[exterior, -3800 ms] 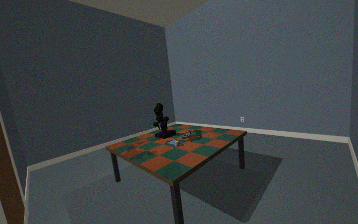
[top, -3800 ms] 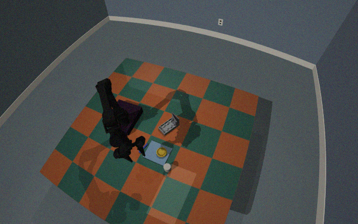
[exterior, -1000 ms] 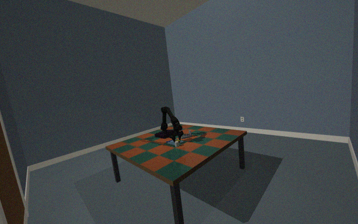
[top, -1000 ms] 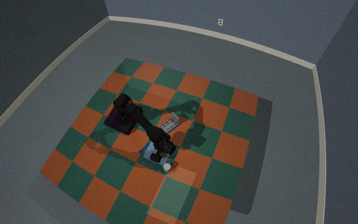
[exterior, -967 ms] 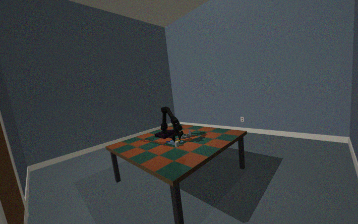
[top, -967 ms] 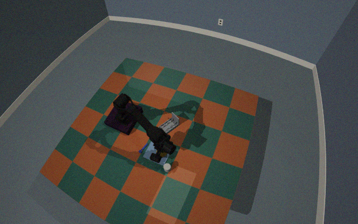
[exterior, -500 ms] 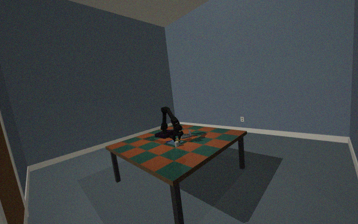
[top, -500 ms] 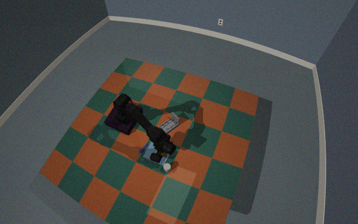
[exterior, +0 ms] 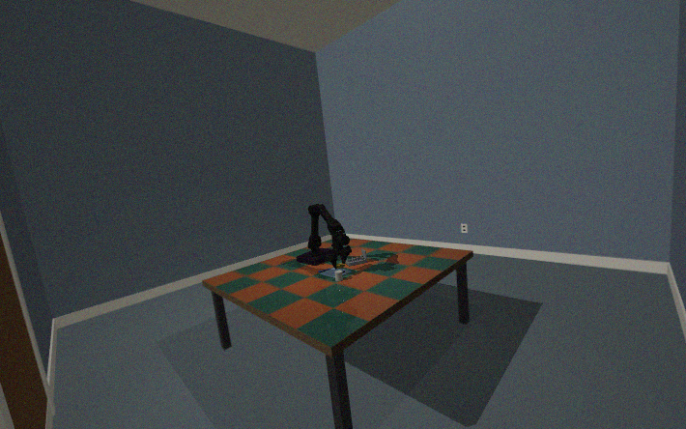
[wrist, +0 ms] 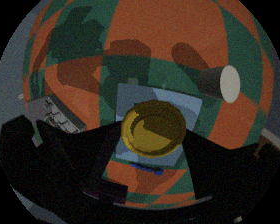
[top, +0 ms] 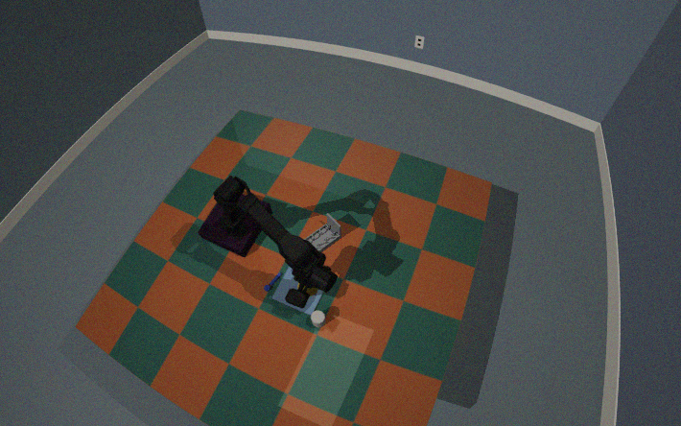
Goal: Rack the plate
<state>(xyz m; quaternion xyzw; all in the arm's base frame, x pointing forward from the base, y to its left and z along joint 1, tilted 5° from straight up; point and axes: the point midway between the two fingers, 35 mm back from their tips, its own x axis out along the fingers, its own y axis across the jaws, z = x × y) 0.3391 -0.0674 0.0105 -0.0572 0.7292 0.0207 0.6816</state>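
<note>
Now: gripper tip 30 mm past the light blue sheet, 10 mm to the left of it and 40 mm above it. Round my gripper tip: yellow plate: 10 mm above; then white cup: 80 mm ahead, 80 mm to the right, 20 mm below; then blue spoon: 130 mm behind, 40 mm to the right, 40 mm below.
</note>
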